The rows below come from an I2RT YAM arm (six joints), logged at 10 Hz.
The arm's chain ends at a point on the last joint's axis. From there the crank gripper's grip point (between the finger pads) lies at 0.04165 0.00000 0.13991 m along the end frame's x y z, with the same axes.
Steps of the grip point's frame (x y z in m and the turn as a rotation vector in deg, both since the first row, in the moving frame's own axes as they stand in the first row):
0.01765 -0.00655 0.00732 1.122 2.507 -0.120
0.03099 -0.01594 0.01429 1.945 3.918 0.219
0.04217 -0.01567 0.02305 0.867 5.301 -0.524
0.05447 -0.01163 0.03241 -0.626 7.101 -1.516
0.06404 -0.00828 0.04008 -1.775 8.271 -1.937
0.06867 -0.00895 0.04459 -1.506 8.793 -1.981
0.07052 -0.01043 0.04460 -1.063 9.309 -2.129
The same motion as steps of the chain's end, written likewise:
0.01157 -0.00374 0.00930 1.122 2.507 -0.120
0.02152 -0.01142 0.01754 1.945 3.918 0.219
0.02943 -0.01315 0.02752 0.867 5.301 -0.524
0.03749 -0.01180 0.03863 -0.626 7.101 -1.516
0.04430 -0.01076 0.04757 -1.775 8.271 -1.937
0.04774 -0.01072 0.05263 -1.506 8.793 -1.981
0.04842 -0.01099 0.05319 -1.063 9.309 -2.129

